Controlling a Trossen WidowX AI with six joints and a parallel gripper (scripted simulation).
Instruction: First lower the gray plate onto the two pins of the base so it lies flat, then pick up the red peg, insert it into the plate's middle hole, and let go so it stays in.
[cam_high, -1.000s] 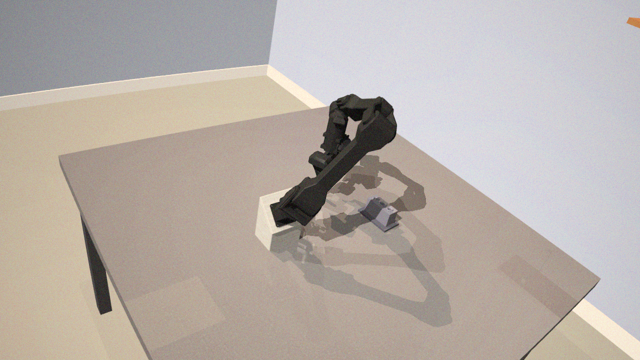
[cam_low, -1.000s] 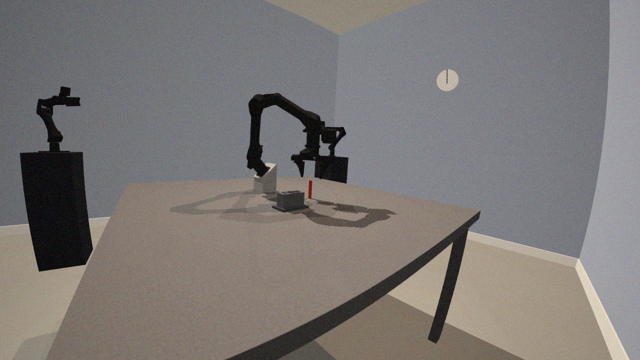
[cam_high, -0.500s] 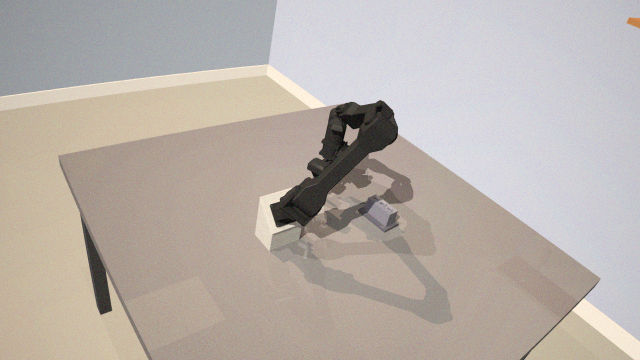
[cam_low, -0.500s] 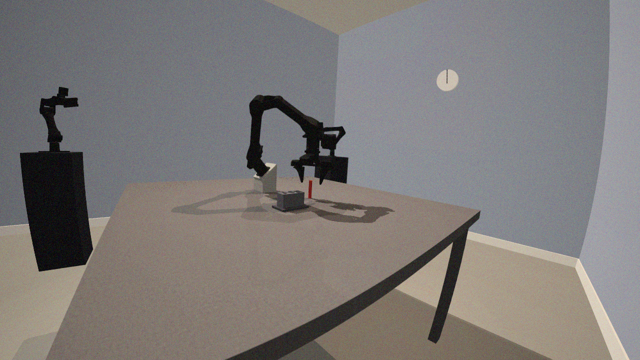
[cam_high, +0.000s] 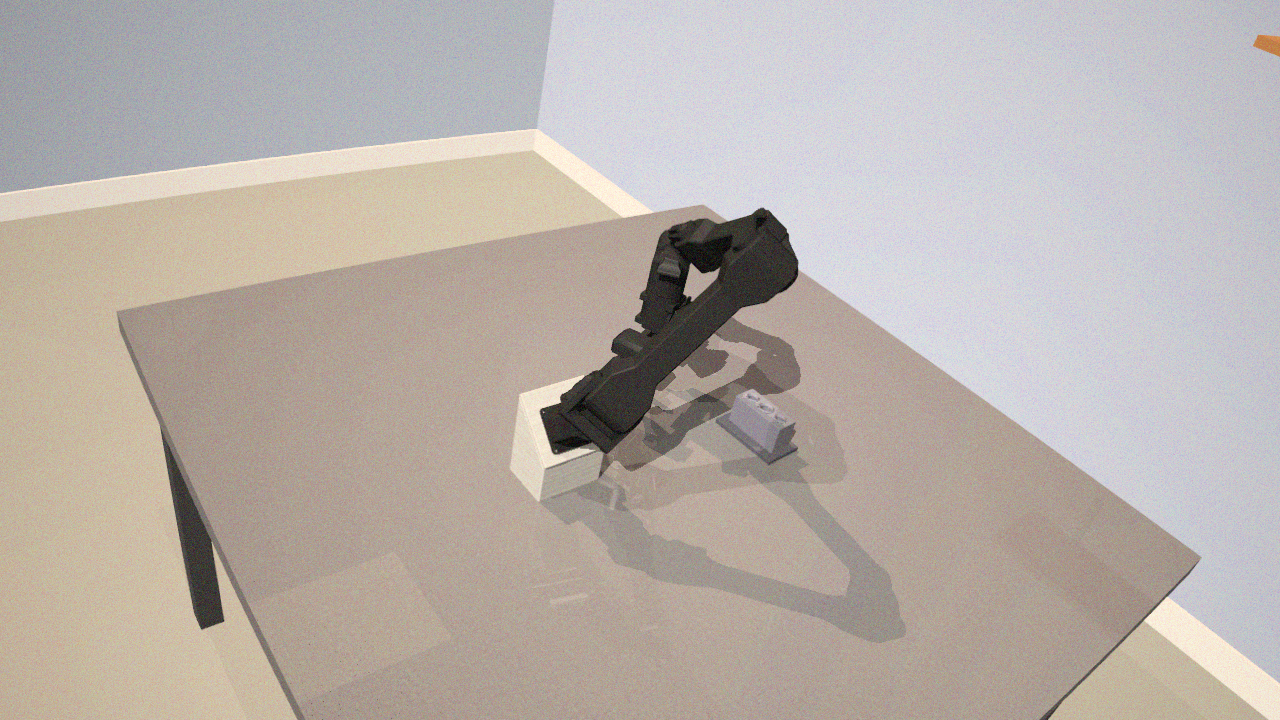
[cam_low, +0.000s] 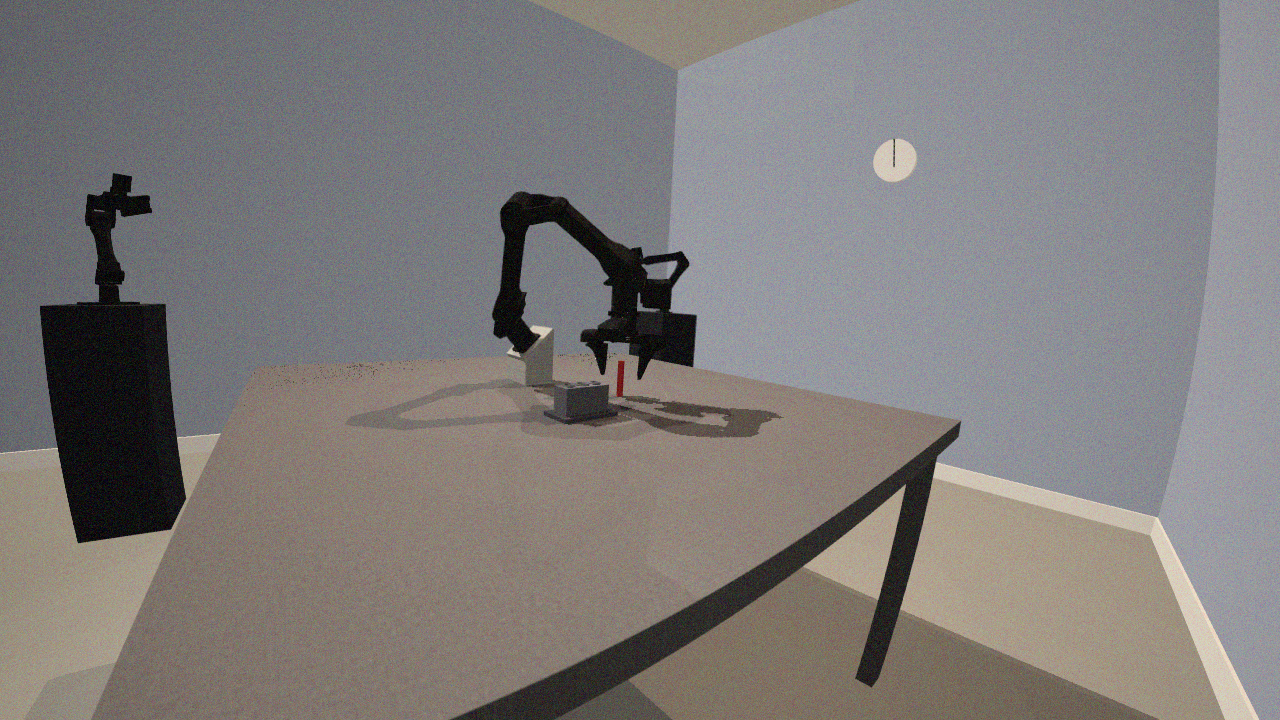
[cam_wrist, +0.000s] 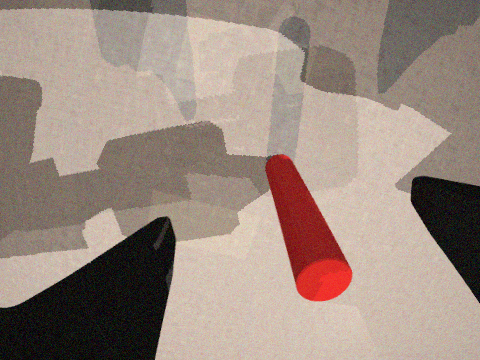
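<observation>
Right now my gripper tip is right at the red peg. The rest, counted from my gripper tip: gray plate: 170 mm to the right, 110 mm ahead; dark base: 170 mm to the right, 110 mm ahead, 40 mm below.
</observation>
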